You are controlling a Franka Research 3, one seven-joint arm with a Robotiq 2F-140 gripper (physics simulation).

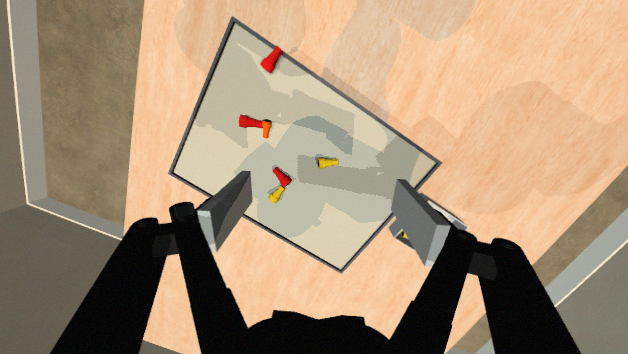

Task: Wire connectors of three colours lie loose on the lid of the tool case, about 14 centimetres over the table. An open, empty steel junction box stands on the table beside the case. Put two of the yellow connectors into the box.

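A yellow connector lies on its side on the pale lid of the tool case, apart from the others. A second yellow connector lies nearer the lid's lower left edge, against or very close to a red one. The steel junction box stands beside the case at the lower right, mostly hidden behind the right finger. Part of a yellow connector shows inside it. My gripper is wide open and empty, above the lid, with the fingers to either side of the two yellow connectors there.
A red connector is at the second yellow one's narrow end. Another red connector touches or nearly touches an orange connector farther left. A third red connector lies at the lid's upper edge. The wooden table surrounds the case.
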